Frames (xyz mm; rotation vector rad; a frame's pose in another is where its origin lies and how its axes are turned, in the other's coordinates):
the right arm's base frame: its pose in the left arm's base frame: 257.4 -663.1 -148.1 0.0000 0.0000 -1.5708
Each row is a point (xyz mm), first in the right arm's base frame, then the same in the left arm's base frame.
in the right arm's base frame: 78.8 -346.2 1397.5
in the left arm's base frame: -88.8 -741.9 1249.4
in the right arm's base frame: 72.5 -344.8 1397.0
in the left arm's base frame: -87.4 -735.6 1248.9
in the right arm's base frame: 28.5 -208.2 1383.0
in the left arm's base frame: 49.2 -691.6 1234.9
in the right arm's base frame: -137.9 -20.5 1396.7
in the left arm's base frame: 236.9 -525.2 1248.6
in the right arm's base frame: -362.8 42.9 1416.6
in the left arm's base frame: 300.3 -300.3 1268.5
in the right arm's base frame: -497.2 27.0 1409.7
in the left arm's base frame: 284.4 -165.9 1261.6
